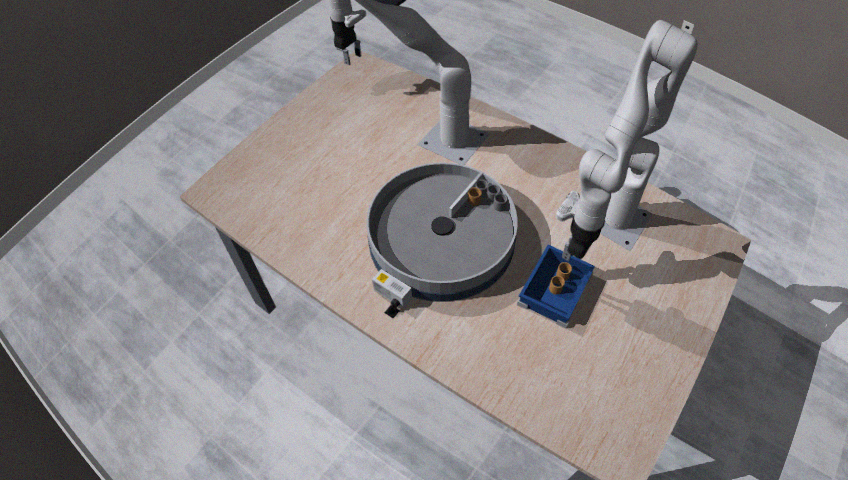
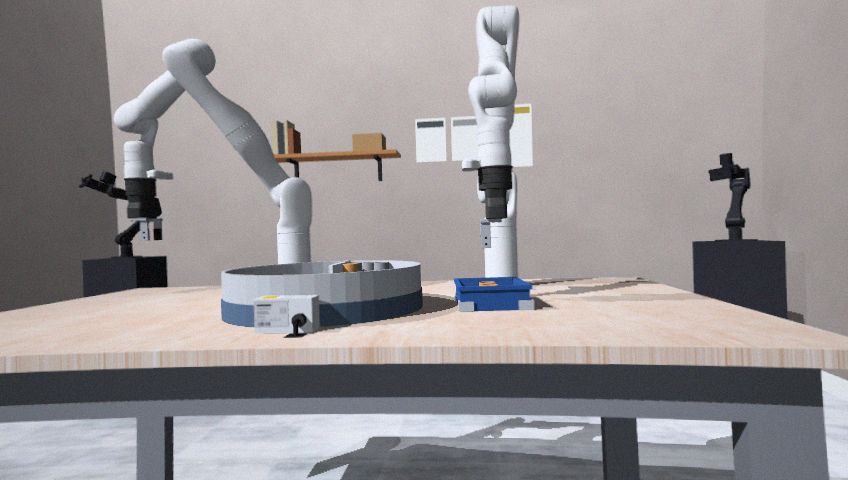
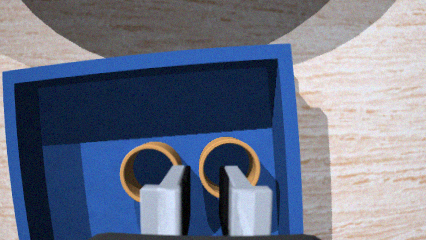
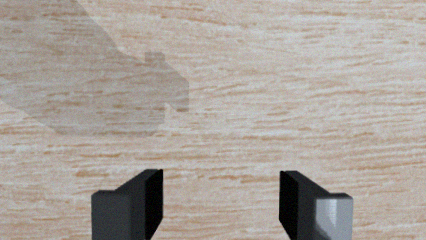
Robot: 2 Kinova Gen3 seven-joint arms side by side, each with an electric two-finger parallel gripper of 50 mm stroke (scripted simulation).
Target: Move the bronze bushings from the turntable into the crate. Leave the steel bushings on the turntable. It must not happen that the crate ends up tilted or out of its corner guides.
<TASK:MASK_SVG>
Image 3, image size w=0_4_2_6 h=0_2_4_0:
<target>left gripper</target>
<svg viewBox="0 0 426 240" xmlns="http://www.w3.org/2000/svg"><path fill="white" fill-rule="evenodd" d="M88 239L321 240L314 235L307 234L271 235L273 191L268 186L252 186L237 166L220 166L219 218L222 235L229 235L230 220L230 236L188 235L191 167L185 165L173 165L160 185L144 185L140 189L141 234L107 232L96 234Z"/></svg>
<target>blue crate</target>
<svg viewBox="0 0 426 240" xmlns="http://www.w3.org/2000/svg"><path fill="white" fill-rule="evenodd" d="M141 150L133 164L135 178L142 186L145 184L160 185L171 169L171 166L173 166L171 161L162 152ZM242 146L224 144L210 152L204 163L204 172L210 181L219 185L220 166L237 166L246 176L249 170L249 157ZM291 43L159 52L3 71L6 146L19 240L87 240L98 233L106 232L141 234L140 203L132 199L122 187L120 168L124 157L131 150L154 141L163 142L171 146L180 156L182 165L191 167L191 216L188 235L222 235L219 218L219 198L211 195L205 189L199 176L199 159L203 149L212 140L220 137L239 139L256 152L260 162L260 177L256 186L268 186L273 190L271 235L303 234L300 145Z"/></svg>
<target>bronze bushing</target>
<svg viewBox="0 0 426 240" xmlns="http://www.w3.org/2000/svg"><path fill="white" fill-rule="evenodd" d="M166 143L154 141L138 146L126 155L121 164L120 179L126 193L139 203L140 189L143 186L135 178L133 164L141 150L153 149L160 151L171 160L173 165L182 165L178 153Z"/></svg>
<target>bronze bushing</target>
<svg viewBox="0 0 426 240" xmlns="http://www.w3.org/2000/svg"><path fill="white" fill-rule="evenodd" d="M233 137L220 137L212 140L205 146L200 155L199 176L205 189L217 198L219 198L219 185L210 181L206 176L204 163L209 153L218 146L224 144L242 146L249 157L249 170L246 174L248 181L252 186L256 186L260 177L260 162L255 151L246 143Z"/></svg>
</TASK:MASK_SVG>
